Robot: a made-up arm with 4 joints.
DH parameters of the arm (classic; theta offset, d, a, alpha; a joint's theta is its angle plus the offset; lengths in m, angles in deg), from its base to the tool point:
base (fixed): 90 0.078 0 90
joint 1: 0 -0.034 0.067 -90
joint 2: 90 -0.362 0.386 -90
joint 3: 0 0.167 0.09 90
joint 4: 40.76 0 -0.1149 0
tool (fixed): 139.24 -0.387 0 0
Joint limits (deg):
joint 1: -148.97..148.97
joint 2: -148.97..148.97
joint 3: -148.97..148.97
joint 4: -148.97..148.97
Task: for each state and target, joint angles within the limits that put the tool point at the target. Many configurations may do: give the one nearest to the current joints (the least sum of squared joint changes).
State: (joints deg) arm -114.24 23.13 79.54 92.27
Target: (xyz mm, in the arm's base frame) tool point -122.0 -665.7 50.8
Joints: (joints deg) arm -85.93 7.67 65.63 85.74
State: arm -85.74 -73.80 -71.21 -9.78
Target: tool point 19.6 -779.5 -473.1
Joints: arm -114.80 -101.48 -73.17 -4.36
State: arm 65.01 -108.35 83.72 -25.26
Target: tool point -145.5 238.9 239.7
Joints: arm 91.11 -121.94 104.75 -28.32
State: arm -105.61 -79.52 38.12 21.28
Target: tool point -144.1 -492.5 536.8
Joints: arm -147.10 -70.00 45.62 16.64
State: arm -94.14 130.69 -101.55 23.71
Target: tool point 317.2 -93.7 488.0
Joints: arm -81.55 120.44 -138.69 33.53
